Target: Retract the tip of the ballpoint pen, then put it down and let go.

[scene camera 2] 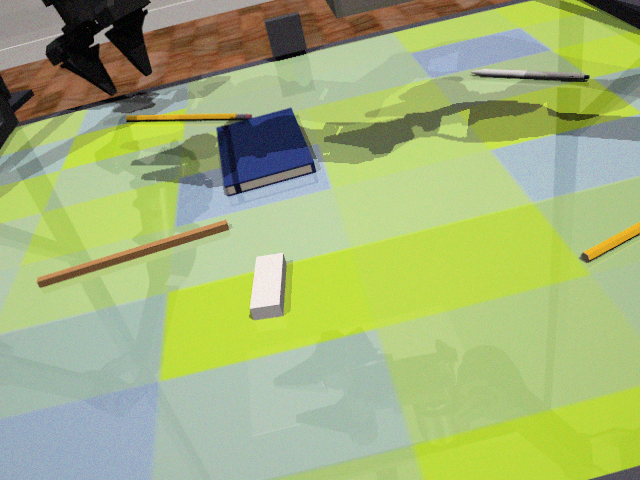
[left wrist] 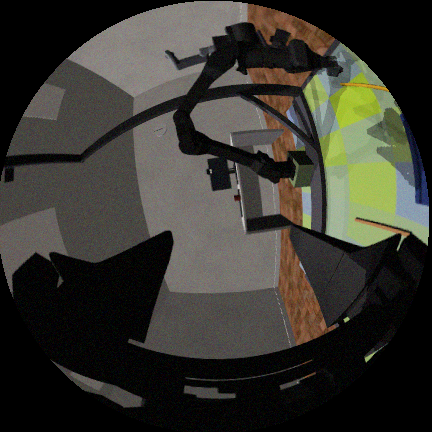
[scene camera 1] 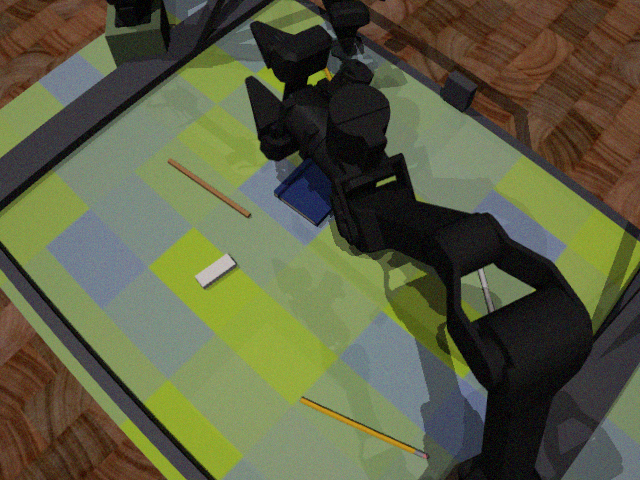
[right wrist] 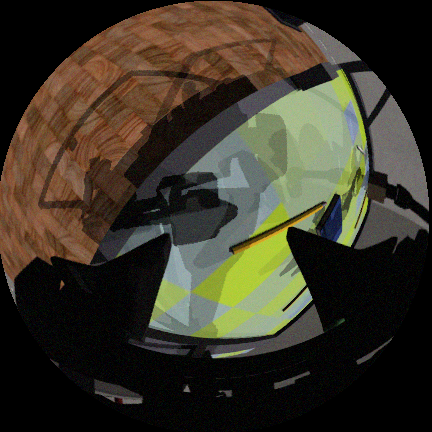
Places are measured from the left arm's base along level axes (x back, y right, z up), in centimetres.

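Pixels of known places: left gripper, fingertip midpoint: (left wrist: 233,233) (scene camera 1: 250,51); right gripper, fingertip midpoint: (scene camera 2: 131,85) (left wrist: 326,66) (scene camera 1: 342,42) (right wrist: 230,236); right arm's base at its link origin: (left wrist: 290,168) (scene camera 1: 133,13).
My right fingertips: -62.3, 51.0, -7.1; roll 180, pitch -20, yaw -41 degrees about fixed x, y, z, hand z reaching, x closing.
Note:
Behind a point stands the place of what it marks, as x, y, z.
The ballpoint pen (scene camera 1: 485,289) @[-16.4, 28.5, -9.7] (scene camera 2: 527,75) @[-16.6, 28.4, -9.9] is grey and white and lies flat on the table. In scene camera 1 it shows partly, through a gap in my left arm; in scene camera 2 it is at the upper right, its pointed end toward the picture's left. Whether the tip is out is too small to tell. My left gripper (scene camera 1: 250,50) @[-53.1, 20.6, 21.0] (left wrist: 233,233) @[-53.1, 20.6, 21.0] is open and empty, raised above the table well away from the pen. My right gripper (scene camera 2: 130,83) @[-62.3, 51.0, -7.1] (right wrist: 230,236) @[-62.3, 51.0, -7.1] is open and empty, high near the far edge, beyond one pencil and far from the pen.
A blue notebook (scene camera 1: 305,193) @[-47.4, 23.4, -9.2] (scene camera 2: 266,149) @[-46.7, 25.7, -9.2], a white eraser (scene camera 1: 216,270) @[-48.9, 4.8, -9.2] (scene camera 2: 267,285) @[-49.2, 4.0, -9.2] and a brown stick (scene camera 1: 209,188) @[-60.0, 14.4, -9.7] (scene camera 2: 132,254) @[-60.6, 14.1, -9.9] lie on the table. One yellow pencil (scene camera 2: 186,117) @[-55.5, 41.5, -9.9] (right wrist: 280,227) @[-57.8, 43.7, -9.9] lies by the notebook; another pencil (scene camera 1: 364,426) @[-17.9, 1.2, -9.7] (scene camera 2: 612,241) @[-24.6, -1.0, -9.8] lies apart. A dark frame borders the table.

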